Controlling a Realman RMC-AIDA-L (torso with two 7-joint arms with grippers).
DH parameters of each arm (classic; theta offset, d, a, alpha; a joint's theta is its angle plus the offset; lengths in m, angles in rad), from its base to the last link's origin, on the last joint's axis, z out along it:
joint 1: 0 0.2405 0 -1.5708
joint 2: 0 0 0 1.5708
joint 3: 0 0.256 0 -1.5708
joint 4: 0 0 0 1.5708
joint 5: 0 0.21 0 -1.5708
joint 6: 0 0 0 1.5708
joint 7: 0 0.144 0 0
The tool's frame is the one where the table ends.
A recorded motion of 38 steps. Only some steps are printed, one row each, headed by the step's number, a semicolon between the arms.
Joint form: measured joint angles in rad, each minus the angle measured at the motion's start. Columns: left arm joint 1, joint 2, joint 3, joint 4, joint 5, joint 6, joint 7; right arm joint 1, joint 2, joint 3, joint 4, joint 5, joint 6, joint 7.
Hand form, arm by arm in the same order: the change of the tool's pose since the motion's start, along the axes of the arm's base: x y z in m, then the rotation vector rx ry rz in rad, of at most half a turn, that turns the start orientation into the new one. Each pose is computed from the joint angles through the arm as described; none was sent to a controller.
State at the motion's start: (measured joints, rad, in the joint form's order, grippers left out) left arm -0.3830 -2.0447 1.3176 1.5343 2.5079 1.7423 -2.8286; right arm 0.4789 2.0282 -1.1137 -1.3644 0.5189 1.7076 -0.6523
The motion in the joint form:
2: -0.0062 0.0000 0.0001 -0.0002 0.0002 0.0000 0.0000; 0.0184 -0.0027 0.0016 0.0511 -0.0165 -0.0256 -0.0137
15: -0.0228 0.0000 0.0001 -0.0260 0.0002 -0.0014 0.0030; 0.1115 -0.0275 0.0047 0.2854 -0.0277 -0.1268 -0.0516
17: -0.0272 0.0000 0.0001 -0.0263 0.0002 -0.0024 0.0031; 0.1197 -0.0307 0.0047 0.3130 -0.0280 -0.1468 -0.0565
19: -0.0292 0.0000 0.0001 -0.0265 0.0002 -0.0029 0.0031; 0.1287 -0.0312 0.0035 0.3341 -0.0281 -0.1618 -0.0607
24: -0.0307 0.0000 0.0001 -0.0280 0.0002 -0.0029 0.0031; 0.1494 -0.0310 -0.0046 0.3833 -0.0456 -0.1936 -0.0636
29: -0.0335 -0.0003 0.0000 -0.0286 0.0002 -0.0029 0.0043; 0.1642 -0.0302 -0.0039 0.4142 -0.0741 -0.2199 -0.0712
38: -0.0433 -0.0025 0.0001 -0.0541 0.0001 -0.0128 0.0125; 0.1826 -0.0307 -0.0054 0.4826 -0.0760 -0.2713 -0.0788
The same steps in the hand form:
2: 0.0018 0.0014 0.0000 -0.0001 0.0002 -0.0060; 0.0050 0.0044 -0.0039 -0.0083 -0.0112 -0.0047
15: 0.0022 0.0038 -0.0028 -0.0131 -0.0012 -0.0037; 0.0182 0.0225 -0.0224 -0.0519 -0.0147 -0.0258
17: 0.0036 0.0049 -0.0029 -0.0124 -0.0013 -0.0084; 0.0206 0.0247 -0.0244 -0.0501 -0.0162 -0.0268
19: 0.0041 0.0054 -0.0029 -0.0121 -0.0014 -0.0104; 0.0211 0.0267 -0.0269 -0.0512 -0.0165 -0.0241
24: 0.0043 0.0057 -0.0031 -0.0128 -0.0015 -0.0106; 0.0241 0.0300 -0.0328 -0.0595 -0.0353 -0.0254
29: 0.0051 0.0062 -0.0032 -0.0136 -0.0017 -0.0139; 0.0277 0.0332 -0.0347 -0.0601 -0.0629 -0.0204
38: 0.0042 0.0082 -0.0067 -0.0219 -0.0055 -0.0134; 0.0333 0.0359 -0.0427 -0.0594 -0.0653 -0.0257

